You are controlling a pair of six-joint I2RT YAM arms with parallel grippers.
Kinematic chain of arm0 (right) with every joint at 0, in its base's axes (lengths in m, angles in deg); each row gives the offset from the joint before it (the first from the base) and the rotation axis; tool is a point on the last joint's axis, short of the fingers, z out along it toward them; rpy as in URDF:
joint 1: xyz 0 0 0.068 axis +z
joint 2: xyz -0.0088 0.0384 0.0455 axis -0.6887 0.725 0
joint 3: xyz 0.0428 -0.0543 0.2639 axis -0.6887 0.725 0
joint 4: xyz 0.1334 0.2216 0.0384 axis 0.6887 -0.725 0
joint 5: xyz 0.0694 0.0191 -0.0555 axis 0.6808 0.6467 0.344
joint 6: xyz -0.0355 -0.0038 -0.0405 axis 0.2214 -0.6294 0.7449
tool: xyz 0 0 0 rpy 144.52 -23.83 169.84
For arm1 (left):
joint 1: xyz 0 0 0.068 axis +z
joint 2: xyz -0.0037 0.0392 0.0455 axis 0.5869 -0.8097 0
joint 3: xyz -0.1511 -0.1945 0.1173 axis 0.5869 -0.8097 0
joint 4: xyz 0.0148 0.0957 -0.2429 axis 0.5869 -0.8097 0
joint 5: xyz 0.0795 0.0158 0.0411 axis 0.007 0.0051 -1
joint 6: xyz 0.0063 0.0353 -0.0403 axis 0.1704 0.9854 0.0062
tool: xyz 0 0 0 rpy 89.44 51.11 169.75
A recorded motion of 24 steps. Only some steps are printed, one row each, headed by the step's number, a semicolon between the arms.
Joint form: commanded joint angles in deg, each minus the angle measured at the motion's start. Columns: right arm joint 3, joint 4, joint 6, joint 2, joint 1, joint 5; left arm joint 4, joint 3, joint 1, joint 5, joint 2, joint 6.
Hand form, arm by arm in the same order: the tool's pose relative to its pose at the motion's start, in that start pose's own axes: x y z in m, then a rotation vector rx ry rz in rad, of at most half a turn. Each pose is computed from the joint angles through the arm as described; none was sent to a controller.
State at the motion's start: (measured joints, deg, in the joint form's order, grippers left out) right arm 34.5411 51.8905 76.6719 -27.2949 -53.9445 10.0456; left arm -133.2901 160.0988 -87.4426 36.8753 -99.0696 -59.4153
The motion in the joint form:
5: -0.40 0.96 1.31 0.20 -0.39 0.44; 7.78 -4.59 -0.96 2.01 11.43 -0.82
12: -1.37 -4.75 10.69 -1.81 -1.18 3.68; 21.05 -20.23 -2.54 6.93 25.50 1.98
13: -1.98 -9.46 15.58 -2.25 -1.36 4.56; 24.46 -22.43 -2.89 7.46 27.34 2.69
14: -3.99 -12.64 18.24 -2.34 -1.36 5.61; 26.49 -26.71 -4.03 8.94 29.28 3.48
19: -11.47 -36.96 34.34 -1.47 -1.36 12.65; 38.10 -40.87 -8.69 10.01 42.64 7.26
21: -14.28 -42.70 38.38 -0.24 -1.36 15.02; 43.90 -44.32 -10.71 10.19 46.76 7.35
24: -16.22 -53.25 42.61 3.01 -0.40 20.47; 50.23 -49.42 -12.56 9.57 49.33 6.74
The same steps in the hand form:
5: -0.0034 -0.0015 -0.0010 0.0010 -0.0158 -0.0359; -0.0063 -0.0019 -0.0695 0.1292 -0.2242 -0.0275
12: -0.0041 0.0068 -0.0109 -0.0471 -0.0002 -0.1599; 0.0295 0.0027 -0.1097 0.2858 -0.3889 0.0407
13: -0.0008 0.0102 -0.0139 -0.0703 0.0322 -0.1949; 0.0331 0.0021 -0.1152 0.3129 -0.4371 0.0560
14: -0.0072 0.0140 -0.0175 -0.0920 0.0357 -0.2261; 0.0490 -0.0011 -0.1108 0.3428 -0.4236 0.0933
19: -0.0102 0.0349 -0.0329 -0.2800 0.1269 -0.2469; 0.0991 -0.0038 -0.1419 0.4525 -0.5978 0.2139
21: -0.0154 0.0386 -0.0359 -0.3345 0.1284 -0.2498; 0.1110 -0.0071 -0.1575 0.5149 -0.6980 0.2324
24: -0.0098 0.0429 -0.0327 -0.4696 0.1523 -0.1315; 0.1269 -0.0092 -0.1560 0.5536 -0.7547 0.2346

